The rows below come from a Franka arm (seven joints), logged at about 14 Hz.
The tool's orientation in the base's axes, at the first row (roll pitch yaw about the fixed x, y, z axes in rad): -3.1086, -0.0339, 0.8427
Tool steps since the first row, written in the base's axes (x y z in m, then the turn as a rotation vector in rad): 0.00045, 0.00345, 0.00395, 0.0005, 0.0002, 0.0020; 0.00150, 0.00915, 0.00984, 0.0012, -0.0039, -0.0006; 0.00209, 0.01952, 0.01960, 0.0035, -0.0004, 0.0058; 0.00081, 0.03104, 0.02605, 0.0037, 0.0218, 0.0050; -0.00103, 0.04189, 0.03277, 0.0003, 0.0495, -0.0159; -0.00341, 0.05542, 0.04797, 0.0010, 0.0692, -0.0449; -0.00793, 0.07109, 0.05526, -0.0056, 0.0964, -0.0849
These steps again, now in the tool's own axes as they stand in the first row. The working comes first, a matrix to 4 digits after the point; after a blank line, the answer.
The tool's axes in the first row as the columns of a matrix, in the base's axes (used below as rounded here):
0.6651, 0.7468, -0.0021
0.7460, -0.6643, 0.0472
0.0339, -0.0330, -0.9989

0.00301, -0.00209, -0.00378, 0.0005, 0.0002, -0.0020; 0.00816, -0.00528, -0.00940, -0.0021, 0.0035, 0.0004; 0.01662, -0.01205, -0.01866, 0.0022, 0.0027, -0.0058; 0.02458, -0.02087, -0.02456, 0.0189, -0.0119, -0.0040; 0.03168, -0.02968, -0.03075, 0.0366, -0.0321, 0.0182; 0.04070, -0.04095, -0.04529, 0.0508, -0.0437, 0.0481; 0.04963, -0.05497, -0.05183, 0.0653, -0.0654, 0.0894
